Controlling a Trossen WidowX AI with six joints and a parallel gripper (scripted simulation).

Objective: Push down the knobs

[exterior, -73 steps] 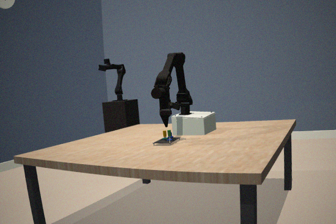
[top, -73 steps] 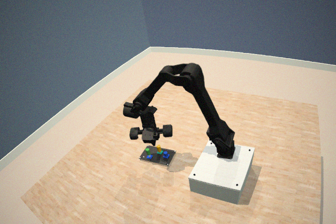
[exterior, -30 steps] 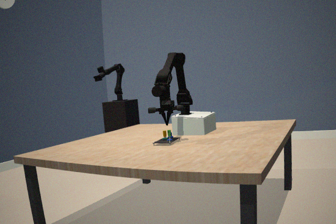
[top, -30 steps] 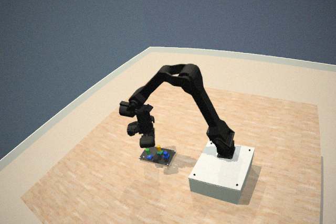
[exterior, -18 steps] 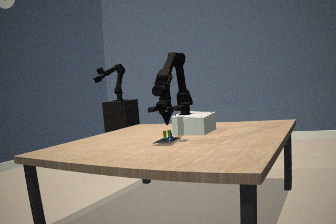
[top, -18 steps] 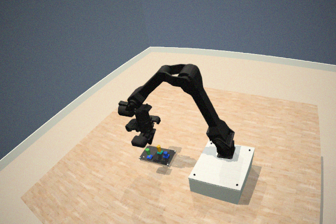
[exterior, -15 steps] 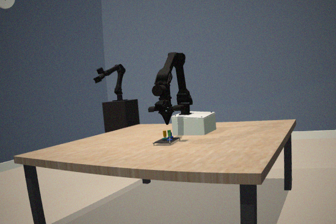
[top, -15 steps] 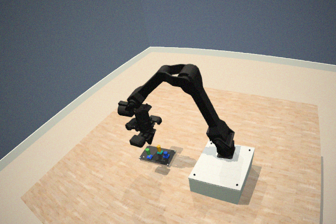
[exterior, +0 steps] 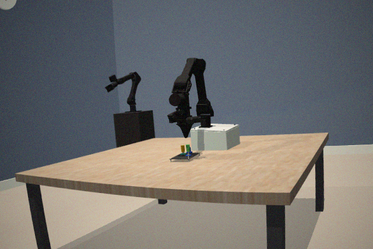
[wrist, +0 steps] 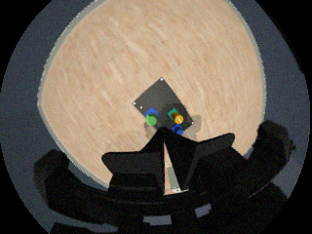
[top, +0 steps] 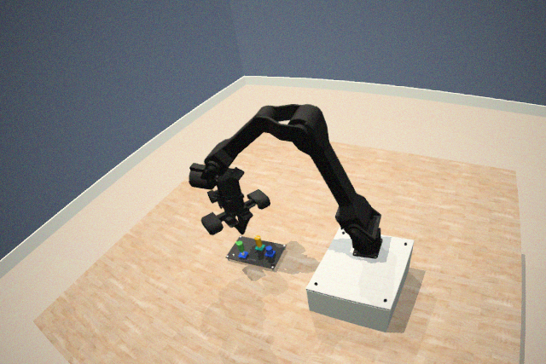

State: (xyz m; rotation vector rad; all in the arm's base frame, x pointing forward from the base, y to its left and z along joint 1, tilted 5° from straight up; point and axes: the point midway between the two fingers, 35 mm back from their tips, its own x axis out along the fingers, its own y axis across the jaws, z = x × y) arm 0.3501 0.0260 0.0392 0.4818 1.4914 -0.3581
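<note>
Right now my gripper tip is 1 cm short of the green knob, 1 cm to the right of it and 5 cm above it. Also, from my gripper tip: orange knob (2 cm behind, 3 cm to the right, 5 cm below).
</note>
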